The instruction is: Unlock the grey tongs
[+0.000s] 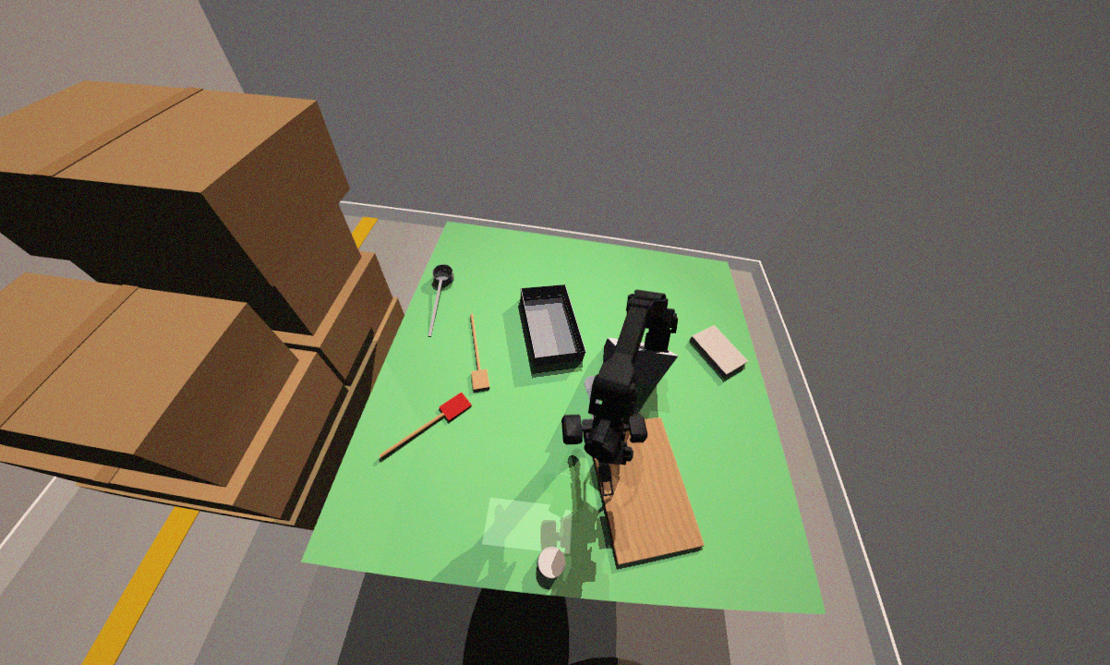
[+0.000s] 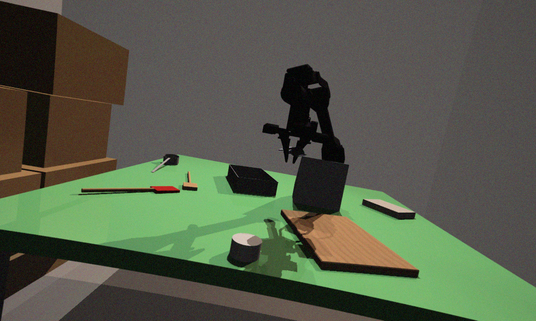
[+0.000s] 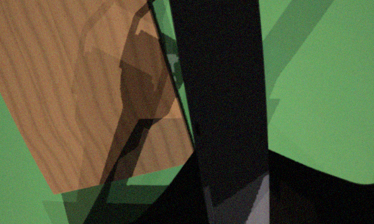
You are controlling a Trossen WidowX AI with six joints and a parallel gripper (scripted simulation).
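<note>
My gripper tip is now 170 mm past the wooden board, 30 mm to the right of it and 180 mm above it. Round my gripper tip: roasting tin 180 mm ahead, 450 mm to the right, 160 mm below; then red spatula 450 mm ahead, 30 mm to the right, 180 mm below; then flat block 440 mm behind, 490 mm to the right, 170 mm below.
</note>
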